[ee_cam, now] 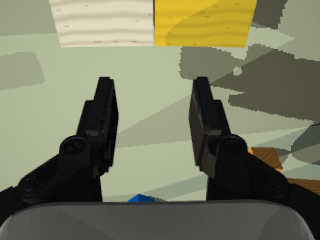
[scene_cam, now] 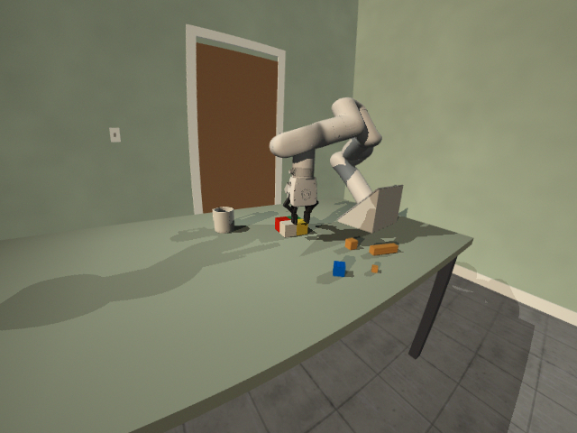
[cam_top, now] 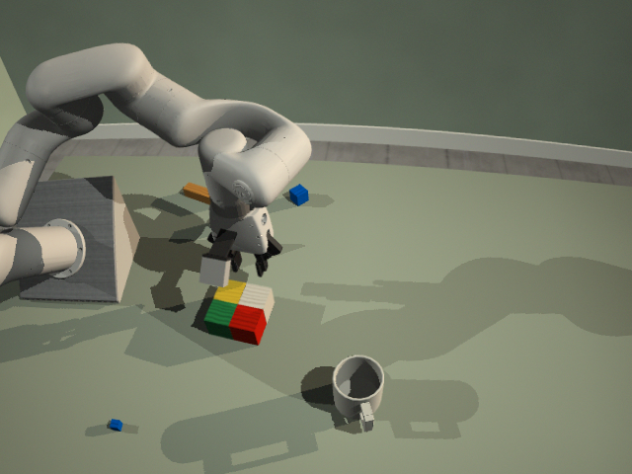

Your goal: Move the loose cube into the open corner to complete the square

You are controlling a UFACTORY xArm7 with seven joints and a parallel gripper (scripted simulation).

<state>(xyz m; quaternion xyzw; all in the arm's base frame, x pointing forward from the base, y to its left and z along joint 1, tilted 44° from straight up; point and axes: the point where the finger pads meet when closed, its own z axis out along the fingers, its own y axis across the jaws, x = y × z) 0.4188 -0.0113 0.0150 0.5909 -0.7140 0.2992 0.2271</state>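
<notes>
Now: the beige cube 5 cm to the right of my hand, 5 cm below it and 1 cm ahead of it. The rest, counted from my hand: long orange block (26 cm to the left, 16 cm behind, 7 cm below); red cube (10 cm to the right, 5 cm below); yellow cube (5 cm below, 4 cm to the right, 3 cm behind).
</notes>
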